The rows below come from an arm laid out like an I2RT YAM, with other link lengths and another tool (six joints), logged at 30 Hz.
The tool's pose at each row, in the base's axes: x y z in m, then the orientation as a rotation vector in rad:
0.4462, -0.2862, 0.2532, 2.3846, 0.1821, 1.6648
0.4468, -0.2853, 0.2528, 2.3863, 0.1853, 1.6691
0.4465, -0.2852, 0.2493, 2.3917, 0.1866, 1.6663
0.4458, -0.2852, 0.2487, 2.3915, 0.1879, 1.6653
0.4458, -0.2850, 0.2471, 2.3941, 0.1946, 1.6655
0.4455, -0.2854, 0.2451, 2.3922, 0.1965, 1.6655
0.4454, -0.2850, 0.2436, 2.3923, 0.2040, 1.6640
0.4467, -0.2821, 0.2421, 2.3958, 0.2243, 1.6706
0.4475, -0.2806, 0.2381, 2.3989, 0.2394, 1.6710
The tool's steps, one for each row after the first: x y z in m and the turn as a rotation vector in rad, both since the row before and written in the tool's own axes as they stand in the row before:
0.0001, -0.0010, 0.0006, 0.0042, 0.0022, 0.0008
-0.0033, -0.0010, 0.0009, 0.0032, -0.0034, 0.0008
-0.0008, -0.0001, -0.0005, 0.0000, -0.0004, -0.0011
-0.0014, -0.0006, 0.0005, 0.0048, -0.0002, -0.0022
-0.0020, -0.0001, 0.0004, -0.0005, 0.0008, -0.0019
-0.0013, -0.0008, 0.0004, 0.0028, -0.0003, -0.0044
-0.0002, -0.0032, 0.0014, 0.0139, 0.0043, -0.0063
-0.0030, -0.0025, 0.0020, 0.0090, 0.0004, -0.0060

